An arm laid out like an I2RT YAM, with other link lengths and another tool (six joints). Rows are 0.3 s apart.
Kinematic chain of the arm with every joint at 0, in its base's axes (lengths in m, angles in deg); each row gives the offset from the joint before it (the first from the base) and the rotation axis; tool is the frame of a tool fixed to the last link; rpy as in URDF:
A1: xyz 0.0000 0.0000 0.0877 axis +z
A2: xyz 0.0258 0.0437 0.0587 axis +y
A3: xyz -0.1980 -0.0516 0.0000 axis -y
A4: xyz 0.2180 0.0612 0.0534 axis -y
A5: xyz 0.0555 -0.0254 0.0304 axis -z
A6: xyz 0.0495 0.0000 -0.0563 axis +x
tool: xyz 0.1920 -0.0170 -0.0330 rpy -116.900 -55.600 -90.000
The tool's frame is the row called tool.
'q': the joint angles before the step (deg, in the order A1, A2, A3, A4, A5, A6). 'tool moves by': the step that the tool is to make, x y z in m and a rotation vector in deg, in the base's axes. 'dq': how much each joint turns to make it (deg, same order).
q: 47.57 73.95 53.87 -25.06 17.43 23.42
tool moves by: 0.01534 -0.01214 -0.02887 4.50 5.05 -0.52
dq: -10.84 1.41 -4.37 5.57 -12.04 -2.62
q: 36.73 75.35 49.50 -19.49 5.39 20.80
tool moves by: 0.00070 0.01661 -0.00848 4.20 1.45 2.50
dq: -2.05 1.82 -1.50 4.61 -6.23 -0.18
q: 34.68 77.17 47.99 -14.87 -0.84 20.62
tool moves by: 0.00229 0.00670 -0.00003 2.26 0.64 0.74
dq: -1.34 0.80 0.00 1.55 -3.05 0.18
